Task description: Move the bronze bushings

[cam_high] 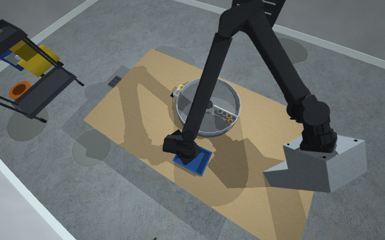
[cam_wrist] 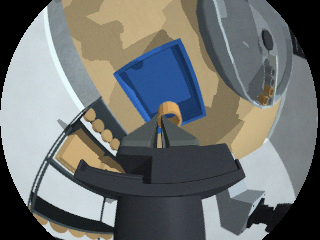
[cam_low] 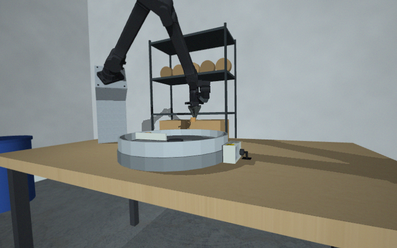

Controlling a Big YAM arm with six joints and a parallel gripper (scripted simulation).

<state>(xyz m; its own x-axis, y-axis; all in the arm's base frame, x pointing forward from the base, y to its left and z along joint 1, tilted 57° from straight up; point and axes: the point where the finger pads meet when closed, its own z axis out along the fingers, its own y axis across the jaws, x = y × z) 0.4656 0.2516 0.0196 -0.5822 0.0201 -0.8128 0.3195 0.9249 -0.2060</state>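
My hand is 12 cm above the blue crate, 1 cm to the left of it and 1 cm past it. Round my hand: grey turntable: 37 cm to the right, 9 cm below, 4 cm ahead.
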